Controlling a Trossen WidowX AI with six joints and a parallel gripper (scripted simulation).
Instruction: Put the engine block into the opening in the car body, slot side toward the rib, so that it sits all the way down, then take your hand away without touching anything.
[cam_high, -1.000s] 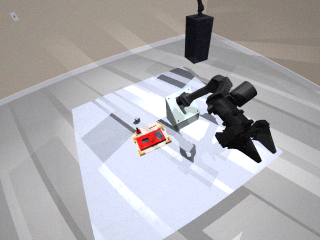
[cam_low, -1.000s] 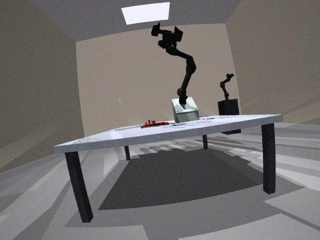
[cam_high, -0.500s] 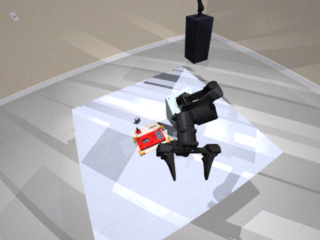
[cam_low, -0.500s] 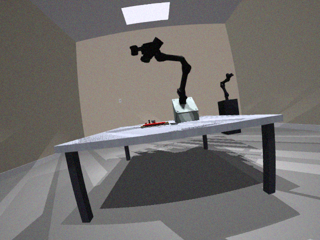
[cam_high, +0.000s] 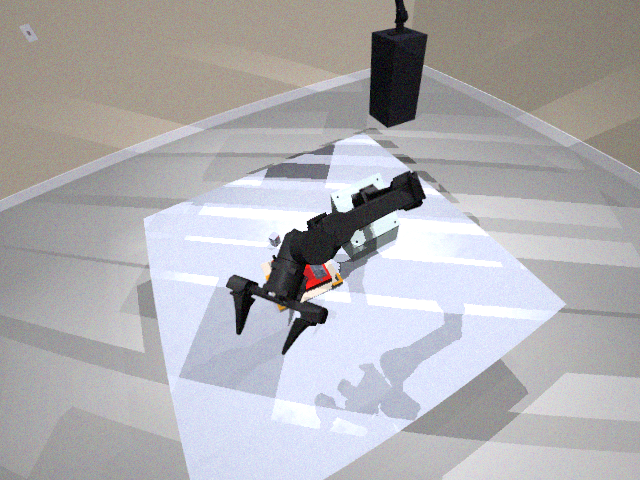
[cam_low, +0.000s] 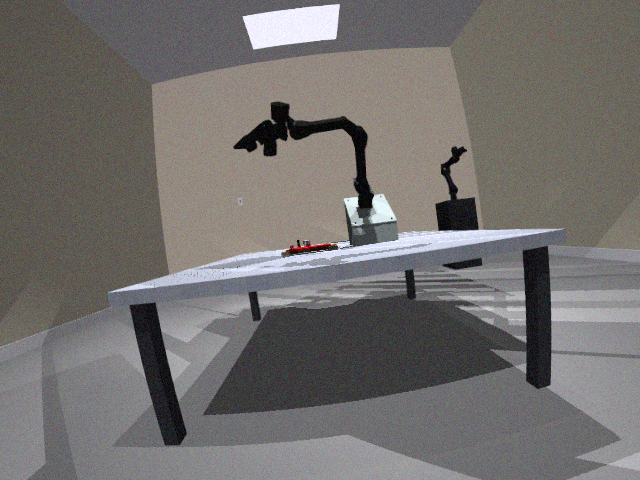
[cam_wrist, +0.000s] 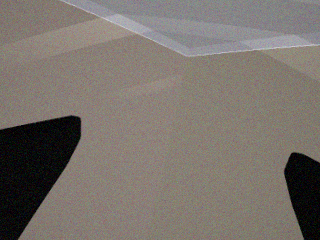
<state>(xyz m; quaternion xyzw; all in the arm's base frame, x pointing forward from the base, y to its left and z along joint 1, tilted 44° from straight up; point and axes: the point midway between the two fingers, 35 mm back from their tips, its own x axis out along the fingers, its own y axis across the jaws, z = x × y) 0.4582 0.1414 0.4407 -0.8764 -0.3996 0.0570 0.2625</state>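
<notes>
Right now the grey engine block is 56 cm to the right of my gripper tip, 40 cm below it and 14 cm behind it.
</notes>
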